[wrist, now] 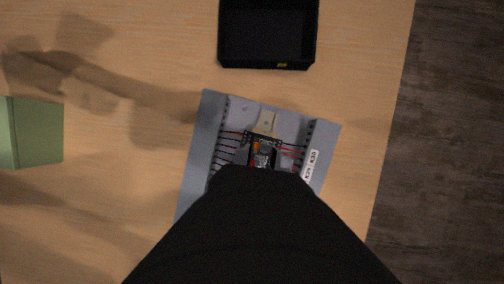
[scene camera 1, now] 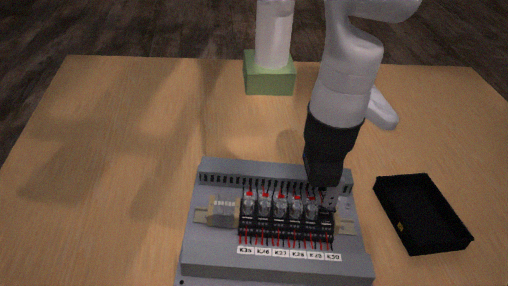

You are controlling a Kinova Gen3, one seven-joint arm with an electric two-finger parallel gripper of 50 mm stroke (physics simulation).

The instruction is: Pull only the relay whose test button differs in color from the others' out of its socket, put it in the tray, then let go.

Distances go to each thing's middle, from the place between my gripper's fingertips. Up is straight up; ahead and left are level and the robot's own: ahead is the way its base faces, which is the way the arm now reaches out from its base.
Now: the grey panel [wrist: 291,126] 80 mm to the right of my hand, 80 mm below it and 20 mm behind it.
